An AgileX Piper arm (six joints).
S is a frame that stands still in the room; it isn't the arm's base.
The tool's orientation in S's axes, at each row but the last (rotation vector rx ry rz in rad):
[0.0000 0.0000 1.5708]
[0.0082 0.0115 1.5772]
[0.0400 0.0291 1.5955]
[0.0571 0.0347 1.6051]
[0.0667 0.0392 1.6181]
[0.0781 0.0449 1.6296]
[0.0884 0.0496 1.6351]
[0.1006 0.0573 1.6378]
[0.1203 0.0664 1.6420]
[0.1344 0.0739 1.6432]
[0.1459 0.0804 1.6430]
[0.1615 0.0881 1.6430]
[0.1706 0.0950 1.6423]
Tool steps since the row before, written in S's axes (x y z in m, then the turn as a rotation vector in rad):
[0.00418 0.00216 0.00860 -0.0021 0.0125 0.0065]
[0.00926 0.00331 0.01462 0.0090 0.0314 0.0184]
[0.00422 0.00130 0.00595 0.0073 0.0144 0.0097]
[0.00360 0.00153 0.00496 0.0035 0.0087 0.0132]
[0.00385 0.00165 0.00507 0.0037 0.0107 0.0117]
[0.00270 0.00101 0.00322 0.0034 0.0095 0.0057]
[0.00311 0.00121 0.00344 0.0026 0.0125 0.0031]
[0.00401 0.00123 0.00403 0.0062 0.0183 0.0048]
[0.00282 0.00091 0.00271 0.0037 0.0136 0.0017]
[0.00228 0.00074 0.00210 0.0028 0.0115 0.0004]
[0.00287 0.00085 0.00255 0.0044 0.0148 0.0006]
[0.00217 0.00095 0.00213 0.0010 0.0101 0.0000]
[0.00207 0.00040 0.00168 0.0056 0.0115 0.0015]
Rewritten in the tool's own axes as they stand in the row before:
[0.00216 -0.00418 0.00860 0.0125 0.0021 0.0065]
[0.00322 -0.00910 0.01474 0.0313 -0.0090 0.0186]
[0.00124 -0.00399 0.00612 0.0143 -0.0072 0.0099]
[0.00148 -0.00336 0.00514 0.0088 -0.0030 0.0133]
[0.00156 -0.00358 0.00529 0.0107 -0.0034 0.0118]
[0.00092 -0.00250 0.00340 0.0094 -0.0035 0.0058]
[0.00110 -0.00288 0.00367 0.0124 -0.0031 0.0030]
[0.00108 -0.00367 0.00438 0.0180 -0.0070 0.0050]
[0.00081 -0.00255 0.00300 0.0134 -0.0045 0.0017]
[0.00066 -0.00204 0.00236 0.0113 -0.0036 0.0004]
[0.00076 -0.00254 0.00290 0.0145 -0.0054 0.0007]
[0.00090 -0.00188 0.00241 0.0100 -0.0018 -0.0002]
[0.00034 -0.00179 0.00199 0.0111 -0.0062 0.0019]

